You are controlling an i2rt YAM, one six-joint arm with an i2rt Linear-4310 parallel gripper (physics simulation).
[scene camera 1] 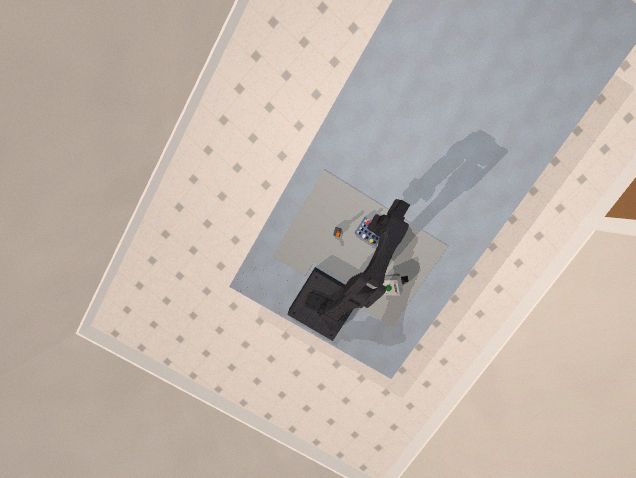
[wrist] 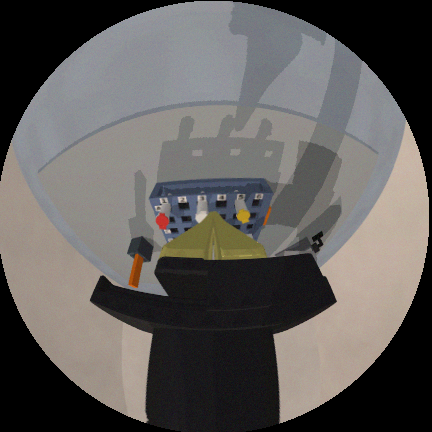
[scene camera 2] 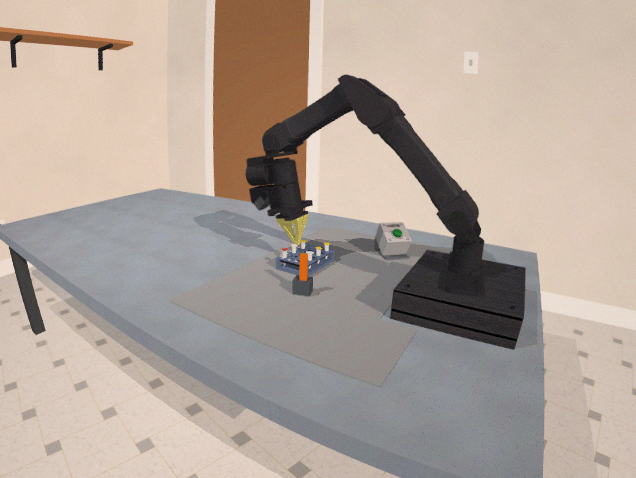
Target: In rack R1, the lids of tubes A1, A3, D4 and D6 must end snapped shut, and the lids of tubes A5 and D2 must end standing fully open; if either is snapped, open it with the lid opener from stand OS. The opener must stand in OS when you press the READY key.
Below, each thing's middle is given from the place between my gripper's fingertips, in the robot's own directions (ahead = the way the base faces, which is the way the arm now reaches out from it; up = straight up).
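Grey box with green button [scene camera 2: 392, 240]: 17 cm to the right of my hand, 20 cm behind it.
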